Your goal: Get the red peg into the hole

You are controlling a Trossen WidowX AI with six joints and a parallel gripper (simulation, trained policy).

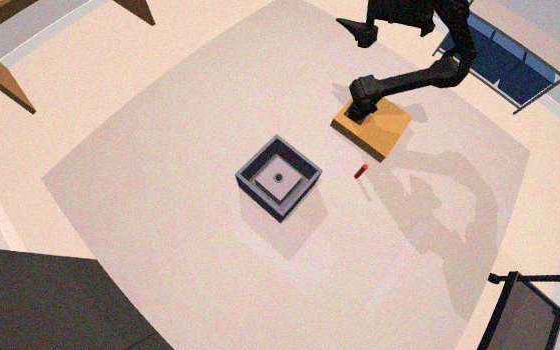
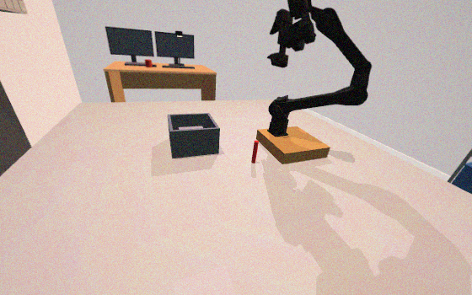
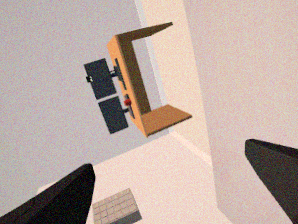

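Right now the red peg is 170 mm ahead of my gripper tip, 280 mm to the left of it and 310 mm below it. The rest, counted from my gripper tip: plate: 340 mm ahead, 110 mm to the left, 310 mm below; grey box: 340 mm ahead, 110 mm to the left, 330 mm below.
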